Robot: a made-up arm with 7 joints. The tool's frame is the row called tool. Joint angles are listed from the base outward. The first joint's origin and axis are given. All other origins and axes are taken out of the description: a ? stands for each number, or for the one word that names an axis. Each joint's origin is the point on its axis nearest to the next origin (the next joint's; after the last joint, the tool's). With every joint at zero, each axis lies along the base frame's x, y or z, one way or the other. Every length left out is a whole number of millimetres.
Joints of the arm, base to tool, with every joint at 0 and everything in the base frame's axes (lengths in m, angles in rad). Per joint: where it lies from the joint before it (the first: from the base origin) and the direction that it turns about. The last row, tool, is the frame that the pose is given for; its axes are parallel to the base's.
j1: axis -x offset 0.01 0 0.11
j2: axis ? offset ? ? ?
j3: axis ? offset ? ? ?
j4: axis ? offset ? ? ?
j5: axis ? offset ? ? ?
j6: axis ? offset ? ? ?
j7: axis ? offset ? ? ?
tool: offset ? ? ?
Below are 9 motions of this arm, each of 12 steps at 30 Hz.
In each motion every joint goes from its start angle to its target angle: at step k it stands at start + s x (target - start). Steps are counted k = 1, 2, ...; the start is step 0. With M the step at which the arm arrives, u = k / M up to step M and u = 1 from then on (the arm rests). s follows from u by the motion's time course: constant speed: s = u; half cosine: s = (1 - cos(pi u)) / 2; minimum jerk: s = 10 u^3 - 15 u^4 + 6 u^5.
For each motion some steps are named. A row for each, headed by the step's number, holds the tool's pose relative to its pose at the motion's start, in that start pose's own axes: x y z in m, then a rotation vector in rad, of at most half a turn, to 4 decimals.
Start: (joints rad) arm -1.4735 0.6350 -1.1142 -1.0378 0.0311 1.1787 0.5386
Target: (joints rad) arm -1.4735 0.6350 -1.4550 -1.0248 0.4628 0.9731 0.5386
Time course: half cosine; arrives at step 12
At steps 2, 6, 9, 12:
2: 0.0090 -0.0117 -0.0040 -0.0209 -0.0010 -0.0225
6: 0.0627 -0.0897 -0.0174 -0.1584 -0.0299 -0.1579
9: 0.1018 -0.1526 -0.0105 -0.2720 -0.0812 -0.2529
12: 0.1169 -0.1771 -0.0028 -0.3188 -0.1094 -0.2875

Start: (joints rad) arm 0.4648 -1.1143 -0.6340 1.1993 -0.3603 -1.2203 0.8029
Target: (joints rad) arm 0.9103 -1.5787 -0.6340 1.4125 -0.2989 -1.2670 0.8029
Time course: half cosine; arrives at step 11
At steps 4, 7, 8, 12:
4: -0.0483 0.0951 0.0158 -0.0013 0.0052 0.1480
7: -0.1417 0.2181 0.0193 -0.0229 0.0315 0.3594
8: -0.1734 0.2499 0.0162 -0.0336 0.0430 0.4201
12: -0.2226 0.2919 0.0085 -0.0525 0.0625 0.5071

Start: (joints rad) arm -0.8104 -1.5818 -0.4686 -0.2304 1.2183 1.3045 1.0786
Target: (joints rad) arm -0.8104 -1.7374 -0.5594 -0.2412 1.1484 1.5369 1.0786
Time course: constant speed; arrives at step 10
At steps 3, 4, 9, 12:
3: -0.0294 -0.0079 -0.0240 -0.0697 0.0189 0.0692
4: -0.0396 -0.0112 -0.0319 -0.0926 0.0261 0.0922
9: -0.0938 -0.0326 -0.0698 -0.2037 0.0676 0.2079
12: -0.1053 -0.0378 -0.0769 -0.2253 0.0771 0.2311

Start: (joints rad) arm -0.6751 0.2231 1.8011 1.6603 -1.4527 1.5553 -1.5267
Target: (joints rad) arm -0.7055 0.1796 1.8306 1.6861 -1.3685 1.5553 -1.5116
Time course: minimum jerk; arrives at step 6
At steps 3, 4, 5, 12:
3: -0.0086 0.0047 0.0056 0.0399 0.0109 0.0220
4: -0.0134 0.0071 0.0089 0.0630 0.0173 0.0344
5: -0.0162 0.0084 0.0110 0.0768 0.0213 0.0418
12: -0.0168 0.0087 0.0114 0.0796 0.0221 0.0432

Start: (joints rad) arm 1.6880 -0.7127 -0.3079 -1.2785 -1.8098 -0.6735 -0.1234
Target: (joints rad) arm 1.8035 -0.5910 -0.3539 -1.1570 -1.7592 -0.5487 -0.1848
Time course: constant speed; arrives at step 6
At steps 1, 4, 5, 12:
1: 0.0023 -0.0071 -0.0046 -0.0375 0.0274 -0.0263
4: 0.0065 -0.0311 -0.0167 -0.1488 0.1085 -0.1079
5: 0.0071 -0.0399 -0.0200 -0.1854 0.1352 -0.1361
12: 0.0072 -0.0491 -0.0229 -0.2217 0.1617 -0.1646

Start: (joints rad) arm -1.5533 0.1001 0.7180 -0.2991 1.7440 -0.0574 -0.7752
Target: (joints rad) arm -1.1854 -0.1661 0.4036 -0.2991 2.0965 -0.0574 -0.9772
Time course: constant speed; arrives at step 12
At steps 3, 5, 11, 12:
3: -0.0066 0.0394 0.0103 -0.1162 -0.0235 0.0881
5: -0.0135 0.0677 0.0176 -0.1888 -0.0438 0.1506
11: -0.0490 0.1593 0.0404 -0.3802 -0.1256 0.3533
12: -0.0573 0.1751 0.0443 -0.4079 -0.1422 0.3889

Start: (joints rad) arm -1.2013 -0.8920 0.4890 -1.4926 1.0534 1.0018 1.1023
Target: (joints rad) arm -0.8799 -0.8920 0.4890 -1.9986 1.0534 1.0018 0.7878
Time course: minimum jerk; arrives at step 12
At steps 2, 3, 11, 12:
2: 0.0025 -0.0097 -0.0063 -0.0082 0.0066 -0.0156
3: 0.0067 -0.0286 -0.0184 -0.0236 0.0196 -0.0458
11: -0.0293 -0.3057 -0.1610 -0.2064 0.2360 -0.4608
12: -0.0300 -0.3073 -0.1617 -0.2073 0.2374 -0.4632

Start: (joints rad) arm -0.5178 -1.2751 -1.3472 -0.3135 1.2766 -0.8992 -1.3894
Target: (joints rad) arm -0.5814 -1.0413 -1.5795 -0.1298 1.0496 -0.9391 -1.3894
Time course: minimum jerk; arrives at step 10
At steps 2, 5, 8, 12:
2: 0.0064 -0.0062 -0.0075 0.0108 0.0275 -0.0168
5: 0.0444 -0.0573 -0.0654 0.0967 0.2242 -0.1553
8: 0.0638 -0.1138 -0.1219 0.1880 0.3949 -0.3110
12: 0.0650 -0.1214 -0.1290 0.2003 0.4151 -0.3326

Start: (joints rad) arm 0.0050 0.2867 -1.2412 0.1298 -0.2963 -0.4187 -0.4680
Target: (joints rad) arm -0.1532 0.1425 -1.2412 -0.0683 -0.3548 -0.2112 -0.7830
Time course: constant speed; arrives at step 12
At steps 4, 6, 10, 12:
4: -0.0138 -0.0047 -0.0627 -0.0348 0.1059 0.0255
6: -0.0217 -0.0086 -0.0932 -0.0515 0.1575 0.0359
10: -0.0391 -0.0189 -0.1522 -0.0828 0.2580 0.0523
12: -0.0485 -0.0252 -0.1808 -0.0974 0.3071 0.0583

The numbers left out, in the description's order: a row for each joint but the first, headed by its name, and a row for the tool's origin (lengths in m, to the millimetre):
j2: axis +y, xyz 0 -0.17 -0.25
j3: axis +z, xyz -0.08 0 -0.01
j4: axis +y, xyz 0.03 -0.11 0
j5: axis -y, xyz 0.08 0 0.26
j6: axis -x, xyz 0.07 0 -0.08
j7: axis -y, xyz 0 0.29 -0.06
tool: xyz 0.3 0 -0.05

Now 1 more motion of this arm.
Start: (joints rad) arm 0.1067 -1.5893 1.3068 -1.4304 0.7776 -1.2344 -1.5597
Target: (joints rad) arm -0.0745 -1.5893 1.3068 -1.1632 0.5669 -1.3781 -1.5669
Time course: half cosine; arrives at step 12
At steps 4, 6, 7, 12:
4: 0.0260 -0.0188 0.0017 0.1064 0.0631 -0.0031
6: 0.0518 -0.0406 0.0052 0.2161 0.1180 -0.0092
7: 0.0651 -0.0532 0.0075 0.2740 0.1430 -0.0136
12: 0.1027 -0.0949 0.0159 0.4437 0.2016 -0.0307

